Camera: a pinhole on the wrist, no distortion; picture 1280 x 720 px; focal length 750.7 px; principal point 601.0 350.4 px. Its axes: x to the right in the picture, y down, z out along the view. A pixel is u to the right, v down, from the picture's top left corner.
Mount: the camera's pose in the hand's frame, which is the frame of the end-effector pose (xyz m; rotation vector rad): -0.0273 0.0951 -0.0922 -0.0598 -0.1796 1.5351
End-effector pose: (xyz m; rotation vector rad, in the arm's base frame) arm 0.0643 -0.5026 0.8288 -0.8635 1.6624 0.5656
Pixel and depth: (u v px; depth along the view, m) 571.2 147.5 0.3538
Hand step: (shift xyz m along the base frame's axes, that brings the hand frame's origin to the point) 0.1233 0.2301 -0.0862
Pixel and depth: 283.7 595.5 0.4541
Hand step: 0.3186 0.2224 0.1648
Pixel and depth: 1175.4 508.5 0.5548
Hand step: -0.0664 0.7021 0.0519
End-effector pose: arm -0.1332 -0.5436 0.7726 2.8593 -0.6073 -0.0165
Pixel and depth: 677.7 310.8 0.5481
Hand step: -0.1438 -0.1604 -0.4251
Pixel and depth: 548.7 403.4 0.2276
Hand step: -0.1043 -0.0515 -0.1145
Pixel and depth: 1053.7 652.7 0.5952
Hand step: -0.5112 -0.3347 -0.3970
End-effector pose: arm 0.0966 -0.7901 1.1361 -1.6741 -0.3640 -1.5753
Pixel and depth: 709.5 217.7 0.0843
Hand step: 0.0596 -0.0613 -0.0587
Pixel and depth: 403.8 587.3 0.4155
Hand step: 0.1358 0.2957 -0.1703
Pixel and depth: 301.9 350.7 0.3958
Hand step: 0.1225 0.2870 -0.0302
